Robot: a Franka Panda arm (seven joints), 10 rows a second.
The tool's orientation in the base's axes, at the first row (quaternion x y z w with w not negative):
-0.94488 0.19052 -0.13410 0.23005
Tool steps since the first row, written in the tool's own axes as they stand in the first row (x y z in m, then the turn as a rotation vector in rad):
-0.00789 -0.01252 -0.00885 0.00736 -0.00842 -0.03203
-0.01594 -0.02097 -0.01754 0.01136 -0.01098 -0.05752
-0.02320 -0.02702 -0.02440 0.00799 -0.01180 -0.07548
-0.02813 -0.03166 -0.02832 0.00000 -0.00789 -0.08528
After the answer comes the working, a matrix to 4 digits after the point.
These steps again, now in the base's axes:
-0.00632 0.01022 0.01237 -0.00185 -0.00847 0.03280
-0.01394 0.01722 0.02260 -0.00622 -0.01784 0.05658
-0.02094 0.02262 0.03022 -0.01510 -0.02263 0.07183
-0.02529 0.02701 0.03502 -0.02673 -0.02623 0.07702

The tool's axes in the first row as the columns of a matrix, in the base's axes (rounded; the answer above uses it unrounded):
0.8914 -0.2983 0.3411
-0.4217 -0.8216 0.3836
0.1658 -0.4858 -0.8582

